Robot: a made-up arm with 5 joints. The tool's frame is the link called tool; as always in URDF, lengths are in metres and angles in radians. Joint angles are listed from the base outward.
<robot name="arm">
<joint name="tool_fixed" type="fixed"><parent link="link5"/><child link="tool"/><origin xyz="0 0 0"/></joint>
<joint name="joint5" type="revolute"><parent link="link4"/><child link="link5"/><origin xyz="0.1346 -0.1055 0" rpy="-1.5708 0 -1.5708"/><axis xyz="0 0 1"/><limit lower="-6.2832" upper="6.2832"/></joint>
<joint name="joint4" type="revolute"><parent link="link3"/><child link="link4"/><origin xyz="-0.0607 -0.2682 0" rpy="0 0 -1.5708"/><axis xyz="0 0 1"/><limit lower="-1.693" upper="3.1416"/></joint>
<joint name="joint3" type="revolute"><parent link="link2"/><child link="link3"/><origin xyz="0.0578 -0.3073 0" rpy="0 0 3.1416"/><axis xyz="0 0 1"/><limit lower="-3.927" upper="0.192"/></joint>
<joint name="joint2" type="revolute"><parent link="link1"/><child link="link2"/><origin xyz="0 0 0" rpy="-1.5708 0 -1.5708"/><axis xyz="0 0 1"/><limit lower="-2.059" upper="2.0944"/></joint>
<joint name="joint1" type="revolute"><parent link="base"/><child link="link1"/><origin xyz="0 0 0.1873" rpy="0 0 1.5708"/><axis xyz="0 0 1"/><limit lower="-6.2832" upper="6.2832"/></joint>
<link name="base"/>
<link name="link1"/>
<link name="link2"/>
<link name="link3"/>
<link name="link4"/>
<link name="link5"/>
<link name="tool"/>
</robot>
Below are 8 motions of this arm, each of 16 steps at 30 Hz.
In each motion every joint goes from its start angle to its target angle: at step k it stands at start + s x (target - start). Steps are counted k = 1, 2, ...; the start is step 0. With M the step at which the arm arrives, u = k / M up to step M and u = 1 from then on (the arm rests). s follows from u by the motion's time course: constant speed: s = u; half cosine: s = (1 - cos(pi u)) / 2; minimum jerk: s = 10 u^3 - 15 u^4 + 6 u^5.
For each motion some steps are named. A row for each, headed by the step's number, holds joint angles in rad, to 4 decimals.
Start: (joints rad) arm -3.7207 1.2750 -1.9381 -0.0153 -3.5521
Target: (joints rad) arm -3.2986 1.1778 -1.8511 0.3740 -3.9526
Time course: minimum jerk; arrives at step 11
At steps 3, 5, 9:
3: -3.6663 1.2625 -1.9269 0.0349 -3.6037
5: -3.5454 1.2346 -1.9020 0.1464 -3.7184
9: -3.3176 1.1822 -1.8550 0.3565 -3.9346

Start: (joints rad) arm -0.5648 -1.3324 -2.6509 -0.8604 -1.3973
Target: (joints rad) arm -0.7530 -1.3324 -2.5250 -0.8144 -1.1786
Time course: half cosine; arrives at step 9
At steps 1, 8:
1: -0.5705 -1.3324 -2.6471 -0.8590 -1.3907
8: -0.7473 -1.3324 -2.5288 -0.8158 -1.1852

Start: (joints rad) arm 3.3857 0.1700 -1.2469 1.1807 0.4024
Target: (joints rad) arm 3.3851 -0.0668 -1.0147 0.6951 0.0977
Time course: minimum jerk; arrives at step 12
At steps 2, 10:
2: 3.3857 0.1616 -1.2387 1.1635 0.3916
10: 3.3851 -0.0584 -1.0229 0.7123 0.1085

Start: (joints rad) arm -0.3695 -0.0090 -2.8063 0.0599 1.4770
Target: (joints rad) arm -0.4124 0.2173 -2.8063 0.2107 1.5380
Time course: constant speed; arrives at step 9
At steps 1, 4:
1: -0.3743 0.0161 -2.8063 0.0767 1.4838
4: -0.3886 0.0916 -2.8063 0.1269 1.5041

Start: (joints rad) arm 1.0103 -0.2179 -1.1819 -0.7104 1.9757
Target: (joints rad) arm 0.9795 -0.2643 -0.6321 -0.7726 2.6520
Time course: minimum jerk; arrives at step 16
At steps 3, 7, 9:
3: 1.0088 -0.2202 -1.1551 -0.7134 2.0087
7: 0.9985 -0.2357 -0.9708 -0.7343 2.2354
9: 0.9913 -0.2465 -0.8432 -0.7487 2.3923

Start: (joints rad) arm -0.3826 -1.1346 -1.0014 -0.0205 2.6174
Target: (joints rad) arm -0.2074 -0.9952 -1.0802 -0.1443 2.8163
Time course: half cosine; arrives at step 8
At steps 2, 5, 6, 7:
2: -0.3569 -1.1142 -1.0129 -0.0386 2.6465
5: -0.2615 -1.0382 -1.0559 -0.1061 2.7549
6: -0.2331 -1.0156 -1.0687 -0.1262 2.7872
7: -0.2141 -1.0005 -1.0772 -0.1396 2.8087

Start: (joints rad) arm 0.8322 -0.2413 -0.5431 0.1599 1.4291
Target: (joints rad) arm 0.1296 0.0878 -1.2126 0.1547 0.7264
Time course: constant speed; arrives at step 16
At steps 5, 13, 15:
5: 0.6126 -0.1385 -0.7523 0.1583 1.2095
13: 0.2613 0.0261 -1.0871 0.1557 0.8582
15: 0.1735 0.0672 -1.1708 0.1550 0.7703

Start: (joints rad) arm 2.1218 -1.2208 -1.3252 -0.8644 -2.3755
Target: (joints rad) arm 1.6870 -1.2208 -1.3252 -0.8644 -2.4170
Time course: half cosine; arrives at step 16
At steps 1, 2, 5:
1: 2.1176 -1.2208 -1.3252 -0.8644 -2.3759
2: 2.1053 -1.2208 -1.3252 -0.8644 -2.3771
5: 2.0252 -1.2208 -1.3252 -0.8644 -2.3847

